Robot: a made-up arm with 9 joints. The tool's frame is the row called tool.
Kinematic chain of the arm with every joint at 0, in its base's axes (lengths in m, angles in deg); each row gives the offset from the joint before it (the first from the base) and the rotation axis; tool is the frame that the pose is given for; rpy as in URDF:
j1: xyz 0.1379 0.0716 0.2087 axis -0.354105 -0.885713 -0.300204
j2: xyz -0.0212 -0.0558 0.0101 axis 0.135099 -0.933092 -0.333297
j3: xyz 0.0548 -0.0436 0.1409 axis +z
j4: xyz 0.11 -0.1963 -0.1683 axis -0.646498 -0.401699 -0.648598
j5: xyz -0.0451 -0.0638 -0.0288 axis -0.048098 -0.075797 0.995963
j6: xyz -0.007 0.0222 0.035 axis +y
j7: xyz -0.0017 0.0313 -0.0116 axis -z
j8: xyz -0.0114 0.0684 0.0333 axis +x
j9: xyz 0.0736 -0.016 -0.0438 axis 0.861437 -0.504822 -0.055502
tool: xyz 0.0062 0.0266 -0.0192 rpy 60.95 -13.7 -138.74
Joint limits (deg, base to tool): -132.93..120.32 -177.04..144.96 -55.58..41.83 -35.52..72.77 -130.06..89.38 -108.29..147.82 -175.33..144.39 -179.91..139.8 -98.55..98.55
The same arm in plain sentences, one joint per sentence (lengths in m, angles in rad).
The arm has nine revolute joints in a row. What follows holds with every joint at zero, and every direction is one of the base frame's. The first joint is mounted 0.1379 m along +x and 0.0716 m along +y and 0.2087 m along +z from the base frame's origin and rotates about the direction (-0.354105, -0.885713, -0.300204), from -2.3201 to 2.1 rad. The second joint is mounted 0.0212 m along -x and 0.0558 m along -y and 0.0101 m along +z from the first joint and rotates about the direction (0.135099, -0.933092, -0.333297), from -3.0899 to 2.53 rad. The third joint is mounted 0.0548 m along +x and 0.0436 m along -y and 0.1409 m along +z from the second joint and rotates about +z, from -0.9701 to 0.7301 rad. The fourth joint is mounted 0.11 m along +x and 0.1963 m along -y and 0.1683 m along -z from the third joint and rotates about the direction (-0.646498, -0.401699, -0.648598), from -0.6199 to 1.2701 rad. The fifth joint is mounted 0.0451 m along -x and 0.0638 m along -y and 0.0288 m along -z from the fourth joint and rotates about the direction (-0.048098, -0.075797, 0.995963), from -2.27 to 1.56 rad. The sixth joint is mounted 0.007 m along -x and 0.0222 m along +y and 0.035 m along +z from the fifth joint and rotates about +y, from -1.89 to 2.5799 rad. The seventh joint is mounted 0.0017 m along -x and 0.0313 m along +y and 0.0116 m along -z from the sixth joint and rotates about -z, from -3.0601 to 2.5201 rad. The eighth joint is mounted 0.0114 m along -x and 0.0684 m along +y and 0.0333 m along +z from the seventh joint and rotates about +x, from -3.14 to 2.44 rad. The ninth joint is mounted 0.0736 m along +x and 0.016 m along -y and 0.0438 m along -z from the eighth joint and rotates about the direction (0.861437, -0.504822, -0.055502), from -1.72 to 1.72 rad. The tool frame, which is the frame that the pose is given for, is mounted 0.0062 m along +x and 0.0266 m along +y and 0.0192 m along -z from the ninth joint; its axes are the base frame's turned by roll 1.0638, pitch -0.2391 and yaw -2.4215 rad (as in URDF: about the fixed x, then y, then z).
